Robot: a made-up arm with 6 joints.
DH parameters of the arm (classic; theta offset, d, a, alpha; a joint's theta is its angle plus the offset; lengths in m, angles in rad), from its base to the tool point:
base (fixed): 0 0.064 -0.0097 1.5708
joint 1: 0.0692 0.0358 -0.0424 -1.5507
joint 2: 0 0.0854 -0.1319 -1.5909
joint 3: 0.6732 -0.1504 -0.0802 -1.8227
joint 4: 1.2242 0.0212 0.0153 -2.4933
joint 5: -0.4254 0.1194 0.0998 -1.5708
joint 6: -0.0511 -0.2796 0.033 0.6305
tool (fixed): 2.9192 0.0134 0 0
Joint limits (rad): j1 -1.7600..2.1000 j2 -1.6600..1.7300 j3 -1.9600..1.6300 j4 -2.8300..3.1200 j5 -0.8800..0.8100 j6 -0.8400..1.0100
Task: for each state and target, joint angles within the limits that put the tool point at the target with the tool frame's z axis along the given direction. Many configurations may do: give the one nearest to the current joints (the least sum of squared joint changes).
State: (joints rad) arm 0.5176 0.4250 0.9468 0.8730 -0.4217 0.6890
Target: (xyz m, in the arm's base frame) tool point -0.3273 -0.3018 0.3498 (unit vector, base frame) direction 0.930 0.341 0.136
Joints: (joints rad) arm 1.1346 0.4757 1.5527 0.3896 0.5084 0.3944
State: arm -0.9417 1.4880 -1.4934 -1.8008 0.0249 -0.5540
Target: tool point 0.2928 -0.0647 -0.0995 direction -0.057 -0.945 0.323
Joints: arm -1.4195 1.3526 -1.5462 -1.8669 0.6294 -0.6566
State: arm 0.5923 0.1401 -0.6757 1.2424 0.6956 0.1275
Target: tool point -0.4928 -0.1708 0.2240 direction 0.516 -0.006 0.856
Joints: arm -0.3148 0.3341 -0.3723 1.2425 0.1145 0.0180
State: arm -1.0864 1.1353 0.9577 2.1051 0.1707 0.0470
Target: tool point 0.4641 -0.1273 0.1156 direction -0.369 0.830 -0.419
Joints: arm -1.5231 1.3966 1.3489 1.2269 0.4747 0.6242
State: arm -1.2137 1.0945 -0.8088 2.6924 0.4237 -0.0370
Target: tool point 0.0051 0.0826 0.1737 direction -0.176 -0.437 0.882
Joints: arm -1.1060 0.4666 -1.7518 2.9899 0.6365 0.1070
